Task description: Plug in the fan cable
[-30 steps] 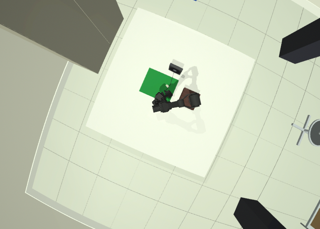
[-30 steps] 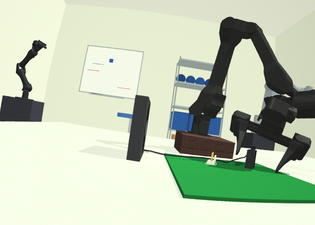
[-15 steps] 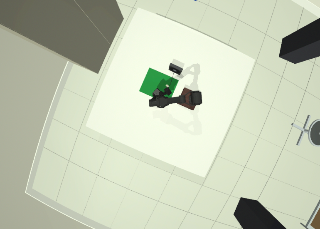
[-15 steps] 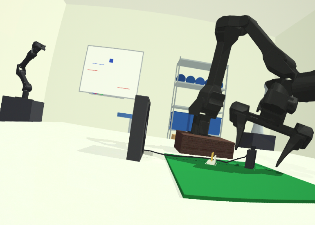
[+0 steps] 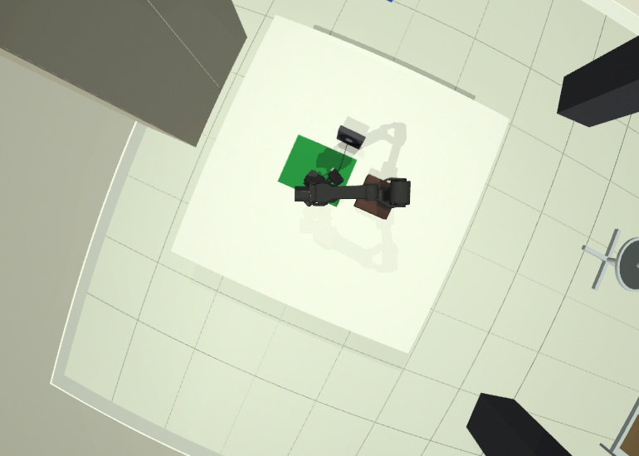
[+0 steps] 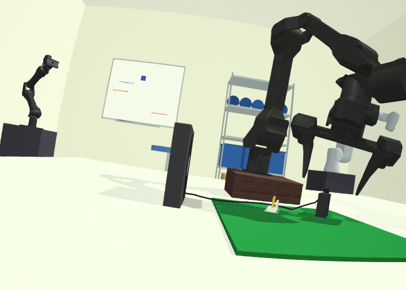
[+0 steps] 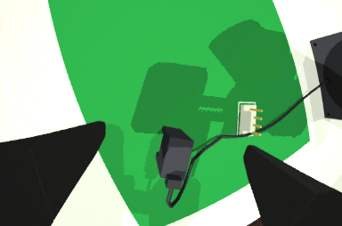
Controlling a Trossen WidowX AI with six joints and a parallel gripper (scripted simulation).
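The black plug is 20 mm behind my gripper tip, 10 mm to the left of it and 30 mm below it. Also, from my gripper tip: green board: 40 mm ahead, 60 mm to the right, 70 mm below; white four-pin fan header: 40 mm behind, 80 mm to the right, 60 mm below; black fan: 60 mm behind, 230 mm to the right.
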